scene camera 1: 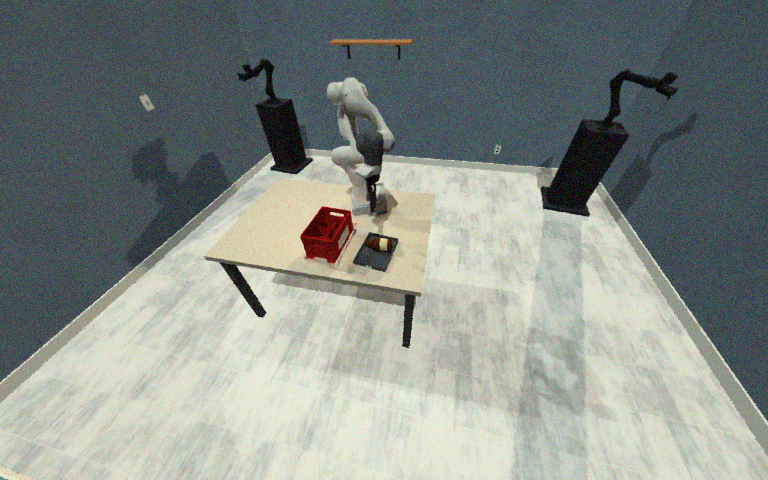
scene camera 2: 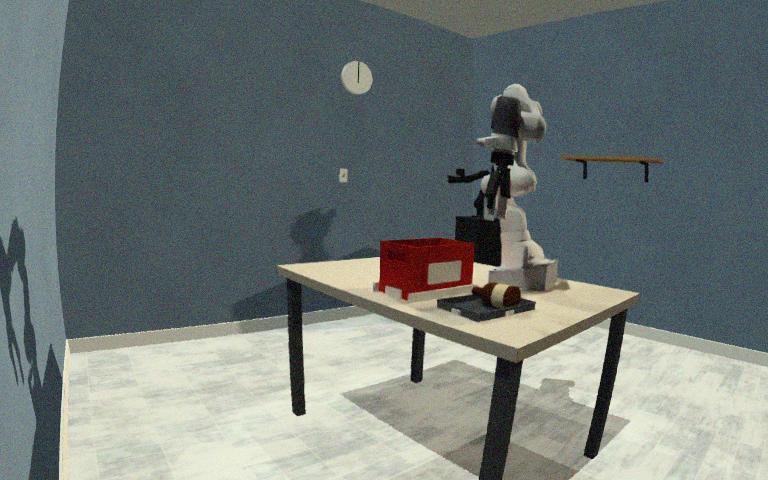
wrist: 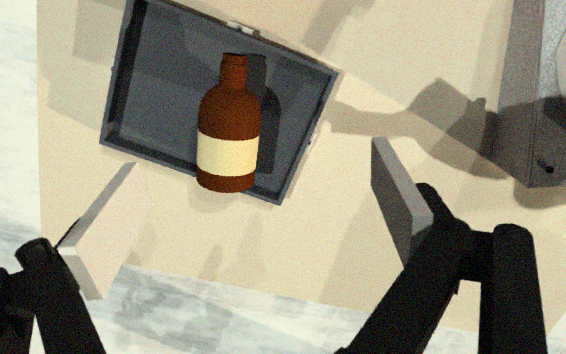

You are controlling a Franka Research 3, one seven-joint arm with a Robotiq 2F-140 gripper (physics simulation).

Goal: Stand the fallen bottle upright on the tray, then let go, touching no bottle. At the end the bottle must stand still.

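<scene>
A brown bottle with a cream label lies on its side on the dark tray. Its neck points toward the red crate in the scene camera 2 view. In the wrist view its base overlaps the tray's lower rim, and whether it rests on that rim is unclear. My gripper is open and empty, pointing down. It is high above the table on the arm-base side of the tray, well apart from the bottle. In the wrist view the bottle shows between and beyond the finger pads.
A red crate with compartments stands beside the tray on the wooden table. The arm's base is at the table's back edge. Two black pedestals with small black arms stand behind, off the table.
</scene>
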